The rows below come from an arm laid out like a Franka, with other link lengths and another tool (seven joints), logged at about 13 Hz.
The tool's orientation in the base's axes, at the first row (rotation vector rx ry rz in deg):
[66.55 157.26 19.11]
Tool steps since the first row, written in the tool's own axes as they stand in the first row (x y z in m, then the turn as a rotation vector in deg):
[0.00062 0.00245 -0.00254 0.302 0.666 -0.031]
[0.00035 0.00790 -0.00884 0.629 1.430 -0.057]
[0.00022 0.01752 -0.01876 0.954 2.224 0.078]
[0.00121 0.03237 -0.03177 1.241 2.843 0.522]
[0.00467 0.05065 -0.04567 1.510 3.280 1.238]
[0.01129 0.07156 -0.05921 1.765 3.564 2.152]
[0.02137 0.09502 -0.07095 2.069 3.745 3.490]
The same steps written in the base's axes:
[0.00071 0.00173 0.00306 0.244 0.664 0.188]
[0.00330 0.00430 0.01055 0.539 1.413 0.395]
[0.00788 0.00925 0.02261 0.891 2.205 0.455]
[0.01463 0.01810 0.03895 1.215 2.896 0.173]
[0.02184 0.03092 0.05692 1.485 3.492 -0.417]
[0.02876 0.04785 0.07508 1.702 4.003 -1.237]
[0.03543 0.06927 0.09201 1.905 4.542 -2.496]

